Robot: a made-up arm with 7 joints. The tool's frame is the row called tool. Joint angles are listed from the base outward.
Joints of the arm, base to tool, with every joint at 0 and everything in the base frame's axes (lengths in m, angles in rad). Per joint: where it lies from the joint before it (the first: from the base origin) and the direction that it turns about. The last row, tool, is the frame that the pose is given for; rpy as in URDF.
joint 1: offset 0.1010 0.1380 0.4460 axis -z
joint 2: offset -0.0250 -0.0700 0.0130 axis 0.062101 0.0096 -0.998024
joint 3: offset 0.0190 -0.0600 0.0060 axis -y
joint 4: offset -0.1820 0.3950 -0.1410 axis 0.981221 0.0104 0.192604
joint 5: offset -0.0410 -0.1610 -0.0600 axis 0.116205 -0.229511 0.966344
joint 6: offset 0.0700 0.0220 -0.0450 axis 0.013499 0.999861 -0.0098
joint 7: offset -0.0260 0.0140 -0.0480 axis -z
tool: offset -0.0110 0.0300 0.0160 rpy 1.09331 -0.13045 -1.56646
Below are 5 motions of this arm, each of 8 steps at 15 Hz.
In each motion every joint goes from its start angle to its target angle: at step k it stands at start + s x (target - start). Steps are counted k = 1, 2, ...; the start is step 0. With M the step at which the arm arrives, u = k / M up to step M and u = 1 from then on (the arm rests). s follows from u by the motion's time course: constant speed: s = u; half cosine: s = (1 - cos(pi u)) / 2; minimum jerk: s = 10 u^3 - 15 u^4 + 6 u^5.
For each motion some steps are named. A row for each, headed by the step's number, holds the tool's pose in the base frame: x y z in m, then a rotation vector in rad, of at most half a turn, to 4 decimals.
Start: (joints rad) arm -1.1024 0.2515 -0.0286 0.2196 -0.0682 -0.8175 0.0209
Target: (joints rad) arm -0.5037 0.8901 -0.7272 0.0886 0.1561 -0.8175 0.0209
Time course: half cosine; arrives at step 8
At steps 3, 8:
3: -0.1671 0.2281 0.2109 1.4775 -0.9097 -0.9698
8: -0.0664 0.4277 0.3704 0.8797 -1.0849 -1.7121

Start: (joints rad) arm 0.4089 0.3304 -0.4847 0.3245 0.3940 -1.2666 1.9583
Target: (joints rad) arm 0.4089 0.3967 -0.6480 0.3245 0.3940 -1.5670 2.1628
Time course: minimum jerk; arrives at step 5
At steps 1, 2, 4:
1: 0.0803 0.4466 0.3056 -0.3028 0.4473 1.7510
2: 0.0810 0.4479 0.3175 -0.2840 0.3886 1.6732
4: 0.0838 0.4505 0.3467 -0.2489 0.2521 1.4840

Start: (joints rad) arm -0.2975 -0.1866 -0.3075 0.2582 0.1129 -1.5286 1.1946
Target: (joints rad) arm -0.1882 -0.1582 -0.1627 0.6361 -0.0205 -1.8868 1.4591
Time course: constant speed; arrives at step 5
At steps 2, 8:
2: -0.1718 0.2548 0.2270 -1.6519 0.6604 2.1621
8: -0.1441 0.3029 0.2029 -1.3411 0.3369 1.9047

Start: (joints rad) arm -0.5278 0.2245 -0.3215 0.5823 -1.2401 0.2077 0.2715
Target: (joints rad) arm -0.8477 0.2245 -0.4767 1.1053 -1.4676 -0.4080 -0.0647
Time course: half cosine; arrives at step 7
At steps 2, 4, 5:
2: -0.2304 0.2565 0.1806 -0.5427 -0.3187 -2.1150
4: -0.2938 0.2409 0.1879 -0.3926 -0.2982 -1.9397
5: -0.3247 0.2293 0.1960 -0.3307 -0.2835 -1.8481

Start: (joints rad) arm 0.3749 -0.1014 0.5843 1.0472 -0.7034 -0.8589 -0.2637
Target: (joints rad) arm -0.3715 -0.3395 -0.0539 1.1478 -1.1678 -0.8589 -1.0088
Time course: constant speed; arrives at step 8
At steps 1, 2, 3, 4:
1: 0.1838 0.4711 0.0680 1.7822 -1.4363 -1.5693
2: 0.1072 0.4813 0.0588 1.7166 -1.2508 -1.4995
3: 0.0284 0.4775 0.0527 1.6489 -1.0699 -1.4105
4: -0.0499 0.4593 0.0497 1.5788 -0.8941 -1.3057

